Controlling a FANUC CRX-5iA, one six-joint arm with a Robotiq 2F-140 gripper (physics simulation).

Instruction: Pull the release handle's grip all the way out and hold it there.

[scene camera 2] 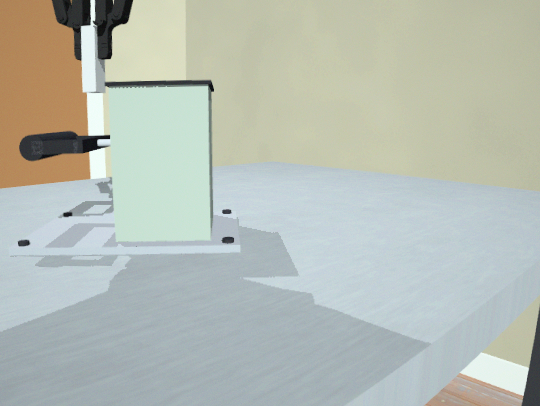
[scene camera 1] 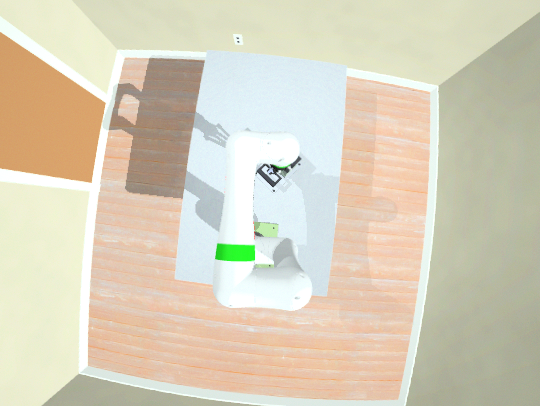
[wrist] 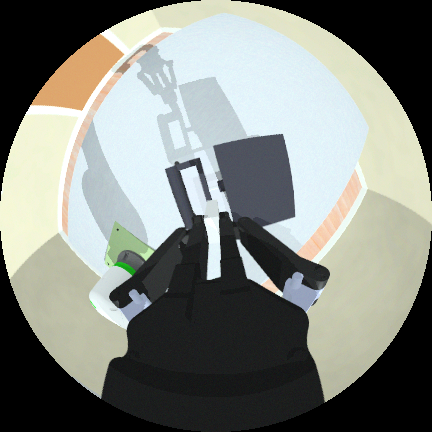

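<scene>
The release handle is a black rectangular frame with a thick round grip (scene camera 1: 265, 180) (scene camera 2: 47, 146) (wrist: 178, 197). It sticks out sideways from a pale green box (scene camera 2: 162, 165) with a dark lid (wrist: 257, 180). A white rod (scene camera 2: 103, 143) shows between handle and box. My gripper (scene camera 2: 93, 90) (wrist: 213, 209) is shut, its pale fingertips together with nothing between them. In scene camera 2 the tips are above the handle, near the lid's edge; in the wrist view they appear between grip and box. Whether they touch anything is unclear. The arm hides the gripper in scene camera 1.
The box stands on a white base plate (scene camera 2: 175, 249) with black bolts, on the light grey table (scene camera 1: 275, 100) (scene camera 2: 350, 225). My white arm (scene camera 1: 237, 200) spans the table. A green plate (scene camera 1: 268, 229) (wrist: 120, 239) lies by the arm's base.
</scene>
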